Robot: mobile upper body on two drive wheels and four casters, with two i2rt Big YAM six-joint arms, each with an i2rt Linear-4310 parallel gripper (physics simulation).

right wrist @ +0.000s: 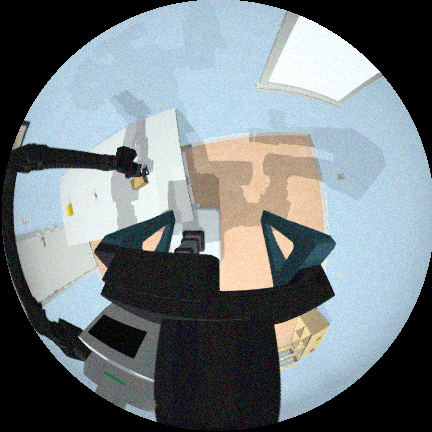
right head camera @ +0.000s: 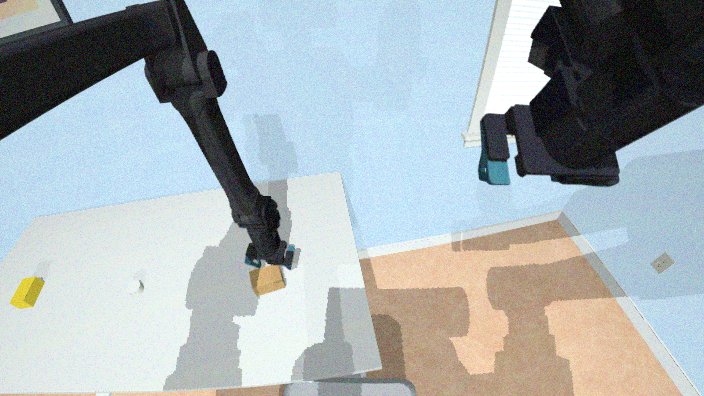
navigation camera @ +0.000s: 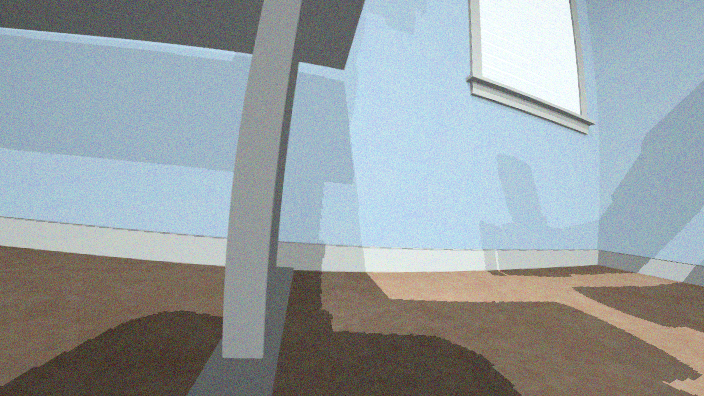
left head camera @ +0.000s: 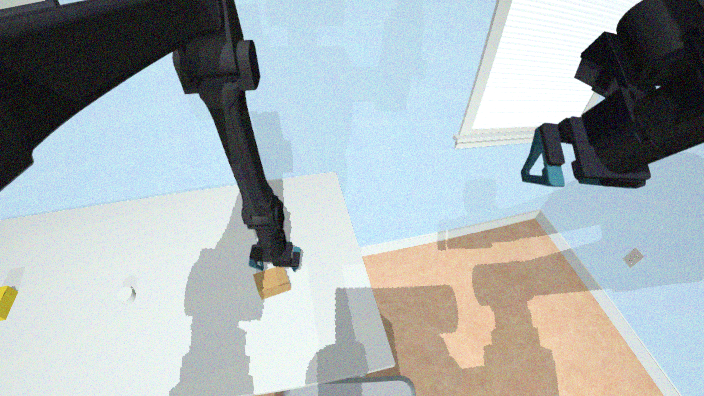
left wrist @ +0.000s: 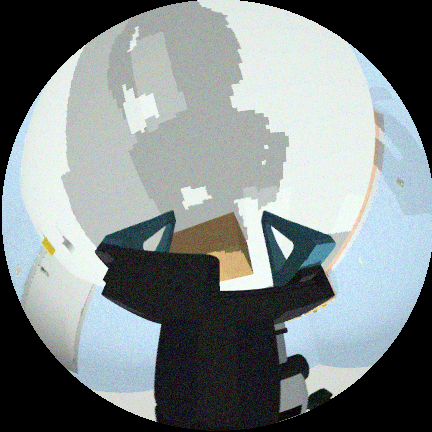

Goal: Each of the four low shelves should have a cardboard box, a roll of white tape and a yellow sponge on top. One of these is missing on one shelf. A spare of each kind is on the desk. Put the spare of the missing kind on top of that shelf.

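Places are measured from the left arm's base along level axes (x right, y ahead, z up), in metres.
Where they show: left gripper, between the fingertips: [right wrist: 141, 173] [right head camera: 275, 267] [left head camera: 278, 269] [left wrist: 217, 214]; right gripper, between the fingertips: [right wrist: 217, 214] [right head camera: 516, 175] [left head camera: 551, 177].
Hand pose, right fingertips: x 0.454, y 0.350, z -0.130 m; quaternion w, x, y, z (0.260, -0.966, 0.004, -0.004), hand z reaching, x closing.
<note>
After its pixels a point has its place.
A tan cardboard box [left head camera: 275, 286] {x 0.007, y 0.474, z -0.642 m} [right head camera: 269, 282] {x 0.008, y 0.477, z -0.639 m} [left wrist: 212, 240] {x -0.003, y 0.535, z -0.654 m} [right wrist: 139, 183] {x 0.013, y 0.482, z -0.641 m} stands on the white desk [left head camera: 150, 350] {x -0.334, y 0.283, z -0.690 m} [right head camera: 125, 350] {x -0.412, y 0.239, z -0.689 m} [left wrist: 310, 100] {x 0.094, y 0.674, z -0.690 m}. My left gripper [left head camera: 276, 267] {x 0.003, y 0.549, z -0.676 m} [right head camera: 272, 265] {x 0.003, y 0.549, z -0.676 m} [left wrist: 217, 214] {x 0.003, y 0.549, z -0.676 m} is open, pointing down at the box's far side; in the left wrist view the box shows partly between the fingers, partly hidden by the gripper body. A white tape roll [left head camera: 127, 294] {x -0.458, y 0.432, z -0.666 m} [right head camera: 136, 287] {x -0.455, y 0.431, z -0.666 m} and a yellow sponge [left head camera: 7, 302] {x -0.907, y 0.364, z -0.670 m} [right head camera: 27, 293] {x -0.902, y 0.345, z -0.647 m} [left wrist: 48, 245] {x -0.907, y 0.364, z -0.671 m} [right wrist: 70, 210] {x -0.903, y 0.347, z -0.665 m} lie farther left on the desk. My right gripper [right wrist: 217, 214] {x 0.454, y 0.350, z -0.130 m} is open and empty, off the desk's right side.
A light wooden low shelf [right wrist: 317, 327] {x 2.046, y -1.566, z -0.888 m} with a yellow item on it shows small in the right wrist view. A grey desk leg [navigation camera: 255, 200] {x 0.124, y 0.576, z -1.189 m} stands close before the navigation camera. A window [left head camera: 530, 65] {x 0.992, y 1.210, z -0.238 m} [navigation camera: 527, 50] {x 1.099, y 1.232, z -0.293 m} is in the wall. The robot's grey base [left head camera: 370, 387] {x 0.305, y 0.278, z -1.150 m} borders the desk's front.
</note>
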